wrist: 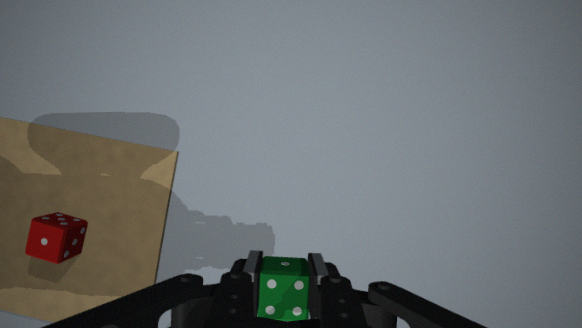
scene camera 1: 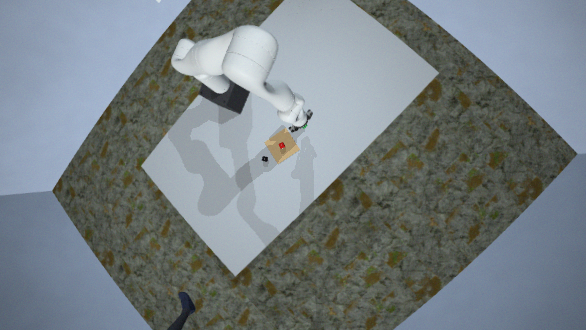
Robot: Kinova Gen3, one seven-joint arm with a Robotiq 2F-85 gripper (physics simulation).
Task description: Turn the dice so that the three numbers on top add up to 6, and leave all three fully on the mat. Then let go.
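Places are measured from the arm's base along level axes (x up, y right, z ahead), in metres.
Pixels of known places: gripper, fingertip midpoint: (wrist: 284,269); arm's base, link origin: (scene camera 1: 220,83).
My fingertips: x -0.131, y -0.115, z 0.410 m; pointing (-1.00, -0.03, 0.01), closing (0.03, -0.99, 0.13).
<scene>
Ahead of a thing's pixels: the offset from my fingertips to its top centre. Level surfaces: height alone.
The green die @[dz +0.006, dx +0.021, dy +0.001 m] (scene camera 1: 305,126) (wrist: 284,297) is between the fingers of my gripper (scene camera 1: 302,123) (wrist: 284,269), which is shut on it, off the mat. Its four-dot face is up and a one-dot face shows on its side. Whether it touches the table is hard to tell. The red die @[dz -0.021, dx -0.023, dy +0.151 m] (scene camera 1: 282,145) (wrist: 44,245) sits on the tan mat @[dz -0.023, dx -0.048, dy +0.154 m] (scene camera 1: 291,151) (wrist: 125,250) with one dot up; five and three dots show on its sides. The black die @[dz -0.044, dx -0.027, dy +0.265 m] (scene camera 1: 265,159) lies on the table beside the mat in the scene view; its top is too small to read surely.
The pale table @[dx -0.052 m] (scene camera 1: 370,80) carries the mat and the dice. The dark arm base (scene camera 1: 235,98) is at the table's upper left edge. Arm shadows fall across the mat. A person's foot (scene camera 1: 186,302) shows on the patterned floor (scene camera 1: 350,260) at the bottom left.
</scene>
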